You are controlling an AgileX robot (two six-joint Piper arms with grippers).
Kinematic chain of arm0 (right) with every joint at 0, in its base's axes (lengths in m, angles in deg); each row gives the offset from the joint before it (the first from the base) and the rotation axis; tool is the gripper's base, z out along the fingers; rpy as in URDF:
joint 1: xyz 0 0 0.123 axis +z
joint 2: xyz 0 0 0 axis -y
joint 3: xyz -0.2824 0 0.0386 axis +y
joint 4: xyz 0.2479 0 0.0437 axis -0.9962 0 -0.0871
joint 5: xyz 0 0 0 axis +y
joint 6: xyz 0.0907 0 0.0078 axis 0.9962 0 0.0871
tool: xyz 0 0 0 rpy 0 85 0
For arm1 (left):
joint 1: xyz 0 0 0.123 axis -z
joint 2: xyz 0 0 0 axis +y
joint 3: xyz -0.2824 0 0.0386 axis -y
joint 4: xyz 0.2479 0 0.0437 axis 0.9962 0 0.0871
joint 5: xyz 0 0 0 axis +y
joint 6: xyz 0.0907 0 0.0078 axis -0.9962 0 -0.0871
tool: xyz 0 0 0 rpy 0 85 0
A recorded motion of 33 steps. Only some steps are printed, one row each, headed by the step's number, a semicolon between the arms.
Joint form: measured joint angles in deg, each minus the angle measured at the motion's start. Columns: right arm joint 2, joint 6, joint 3, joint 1, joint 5, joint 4; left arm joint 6, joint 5, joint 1, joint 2, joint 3, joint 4.
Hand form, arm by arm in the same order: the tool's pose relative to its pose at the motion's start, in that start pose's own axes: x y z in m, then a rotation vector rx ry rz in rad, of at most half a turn. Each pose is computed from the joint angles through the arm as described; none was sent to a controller.
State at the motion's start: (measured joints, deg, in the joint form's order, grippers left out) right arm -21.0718 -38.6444 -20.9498 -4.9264 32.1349 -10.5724; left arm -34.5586 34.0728 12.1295 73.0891 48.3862 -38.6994
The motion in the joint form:
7: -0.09 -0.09 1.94 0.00 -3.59 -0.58; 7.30 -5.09 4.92 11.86 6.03 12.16
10: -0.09 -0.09 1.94 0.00 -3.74 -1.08; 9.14 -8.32 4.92 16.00 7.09 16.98
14: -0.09 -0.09 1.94 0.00 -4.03 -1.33; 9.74 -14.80 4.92 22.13 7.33 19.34
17: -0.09 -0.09 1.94 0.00 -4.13 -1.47; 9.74 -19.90 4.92 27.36 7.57 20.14
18: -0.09 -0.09 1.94 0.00 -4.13 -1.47; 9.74 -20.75 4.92 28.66 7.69 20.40
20: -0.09 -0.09 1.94 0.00 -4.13 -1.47; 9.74 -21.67 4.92 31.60 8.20 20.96
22: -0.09 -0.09 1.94 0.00 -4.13 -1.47; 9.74 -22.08 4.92 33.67 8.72 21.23
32: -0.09 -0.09 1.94 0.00 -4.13 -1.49; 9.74 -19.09 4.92 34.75 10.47 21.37
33: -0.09 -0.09 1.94 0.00 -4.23 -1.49; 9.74 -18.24 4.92 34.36 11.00 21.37
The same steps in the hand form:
7: 0.0042 0.0013 0.0052 0.0179 -0.0213 0.0105; -0.0145 0.0054 0.0531 -0.0802 0.0950 0.0877
10: 0.0038 0.0014 0.0052 0.0163 -0.0261 0.0181; -0.0149 0.0166 0.0724 -0.1348 0.1131 0.1220
14: 0.0033 0.0013 0.0051 0.0178 -0.0313 0.0220; -0.0092 0.0314 0.1034 -0.1859 0.1166 0.1383
17: 0.0031 0.0012 0.0051 0.0180 -0.0334 0.0241; -0.0015 0.0428 0.1294 -0.2170 0.1220 0.1448
18: 0.0031 0.0012 0.0051 0.0180 -0.0334 0.0241; 0.0011 0.0454 0.1356 -0.2221 0.1293 0.1471
20: 0.0031 0.0012 0.0051 0.0180 -0.0334 0.0241; 0.0076 0.0506 0.1495 -0.2272 0.1579 0.1508
22: 0.0031 0.0012 0.0051 0.0180 -0.0334 0.0241; 0.0121 0.0541 0.1590 -0.2290 0.1788 0.1514
32: 0.0031 0.0013 0.0051 0.0179 -0.0335 0.0244; 0.0106 0.0539 0.1631 -0.2118 0.2164 0.1487
33: 0.0030 0.0012 0.0051 0.0190 -0.0349 0.0244; 0.0072 0.0527 0.1610 -0.2075 0.2145 0.1497

